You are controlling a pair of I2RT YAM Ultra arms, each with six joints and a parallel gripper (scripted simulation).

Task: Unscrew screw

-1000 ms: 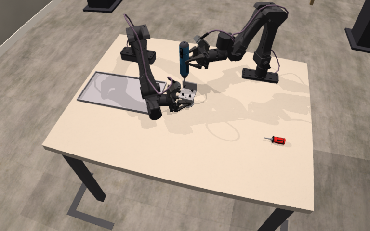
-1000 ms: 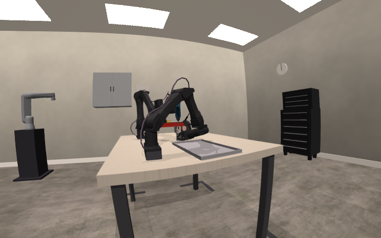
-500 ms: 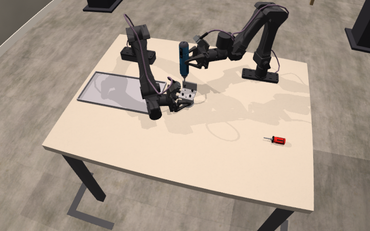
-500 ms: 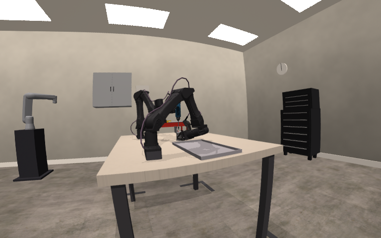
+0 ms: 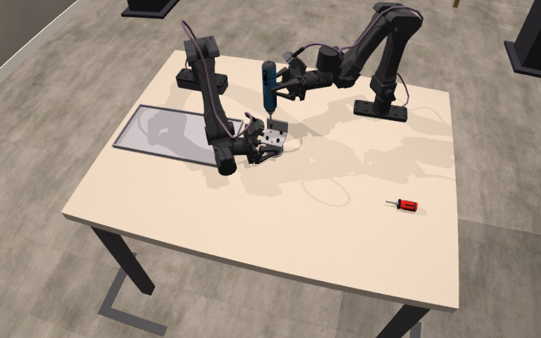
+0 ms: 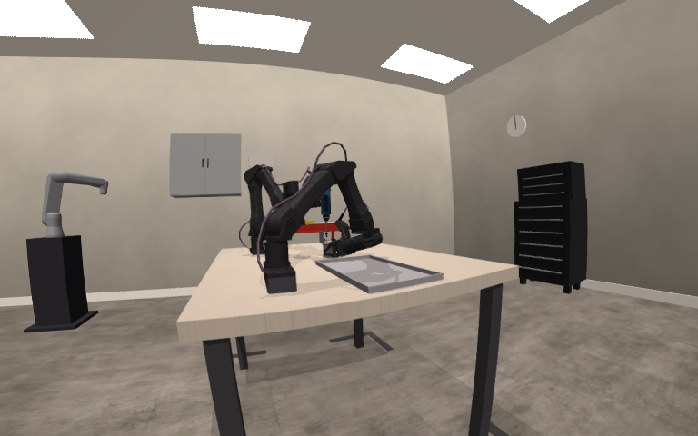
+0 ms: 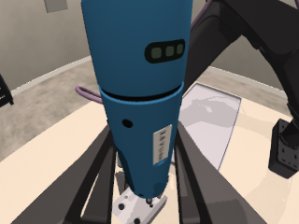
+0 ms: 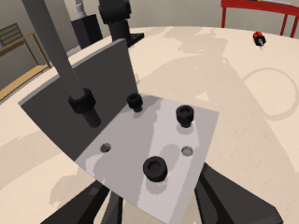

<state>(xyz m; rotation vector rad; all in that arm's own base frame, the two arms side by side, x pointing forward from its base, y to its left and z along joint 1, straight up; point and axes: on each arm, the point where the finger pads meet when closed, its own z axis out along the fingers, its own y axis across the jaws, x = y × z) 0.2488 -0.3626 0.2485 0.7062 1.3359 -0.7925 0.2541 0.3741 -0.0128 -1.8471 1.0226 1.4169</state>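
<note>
My right hand is 5 cm below the grey L-shaped bracket. Round my right hand: shallow grey tray 35 cm to the right, 2 cm below; small red-handled screwdriver 43 cm to the left, 14 cm ahead, 1 cm below.
</note>
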